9 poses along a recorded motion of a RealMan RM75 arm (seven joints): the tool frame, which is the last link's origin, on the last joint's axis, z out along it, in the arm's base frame.
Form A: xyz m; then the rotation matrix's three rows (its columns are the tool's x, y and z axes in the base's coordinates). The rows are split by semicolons.
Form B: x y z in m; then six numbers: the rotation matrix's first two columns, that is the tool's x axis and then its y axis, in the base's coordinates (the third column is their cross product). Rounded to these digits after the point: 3 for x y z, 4 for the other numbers.
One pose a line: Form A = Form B
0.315 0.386 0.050; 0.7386 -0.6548 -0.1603; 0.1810 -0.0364 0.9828; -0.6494 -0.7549 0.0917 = 0.315 0.386 0.050 0.7386 0.1810 -0.6494 -0.6548 -0.0364 -0.7549
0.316 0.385 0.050; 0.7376 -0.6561 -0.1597; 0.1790 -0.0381 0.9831; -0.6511 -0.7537 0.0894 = 0.316 0.385 0.050 0.7376 0.1790 -0.6511 -0.6561 -0.0381 -0.7537
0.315 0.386 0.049; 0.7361 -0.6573 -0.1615; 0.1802 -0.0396 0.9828; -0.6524 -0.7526 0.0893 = 0.315 0.386 0.049 0.7361 0.1802 -0.6524 -0.6573 -0.0396 -0.7526
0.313 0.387 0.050; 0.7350 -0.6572 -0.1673; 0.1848 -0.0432 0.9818; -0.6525 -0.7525 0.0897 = 0.313 0.387 0.050 0.7350 0.1848 -0.6525 -0.6572 -0.0432 -0.7525
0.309 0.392 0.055; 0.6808 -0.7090 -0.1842; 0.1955 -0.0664 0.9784; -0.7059 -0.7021 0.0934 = 0.309 0.392 0.055 0.6808 0.1955 -0.7059 -0.7090 -0.0664 -0.7021
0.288 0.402 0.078; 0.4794 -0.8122 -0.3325; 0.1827 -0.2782 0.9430; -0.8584 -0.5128 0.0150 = 0.288 0.402 0.078 0.4794 0.1827 -0.8584 -0.8122 -0.2782 -0.5128
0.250 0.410 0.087; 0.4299 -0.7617 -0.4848; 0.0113 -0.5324 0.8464; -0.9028 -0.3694 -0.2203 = 0.250 0.410 0.087 0.4299 0.0113 -0.9028 -0.7617 -0.5324 -0.3694
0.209 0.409 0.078; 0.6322 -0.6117 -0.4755; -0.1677 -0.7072 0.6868; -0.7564 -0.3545 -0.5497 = 0.209 0.409 0.078 0.6322 -0.1677 -0.7564 -0.6117 -0.7072 -0.3545
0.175 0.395 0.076; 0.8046 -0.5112 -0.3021; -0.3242 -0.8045 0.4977; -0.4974 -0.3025 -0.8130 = 0.175 0.395 0.076 0.8046 -0.3242 -0.4974 -0.5112 -0.8045 -0.3025
